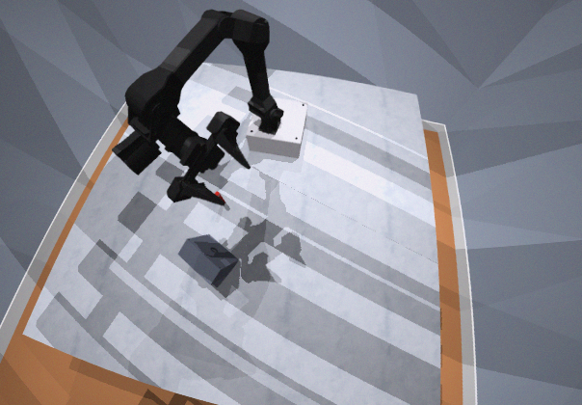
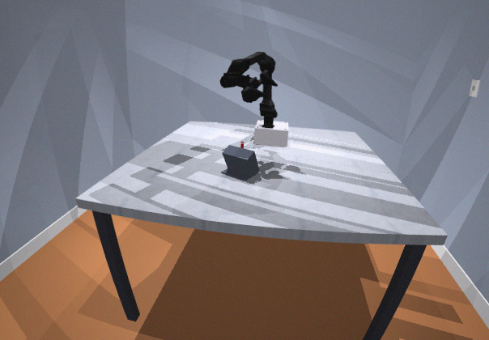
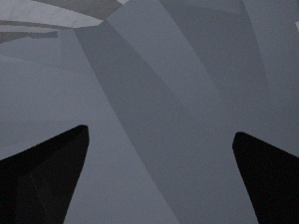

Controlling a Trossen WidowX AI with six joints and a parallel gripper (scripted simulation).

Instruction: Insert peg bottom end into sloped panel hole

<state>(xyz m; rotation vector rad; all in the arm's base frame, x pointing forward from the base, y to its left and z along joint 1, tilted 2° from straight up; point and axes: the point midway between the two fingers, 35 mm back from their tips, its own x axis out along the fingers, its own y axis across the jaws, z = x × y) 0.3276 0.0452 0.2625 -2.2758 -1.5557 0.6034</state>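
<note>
Right now the red peg is 60 mm behind my gripper tip, 150 mm to the right of it and 290 mm below it. The rest, counted from my gripper tip: sloped panel 130 mm ahead, 90 mm to the right, 300 mm below.
</note>
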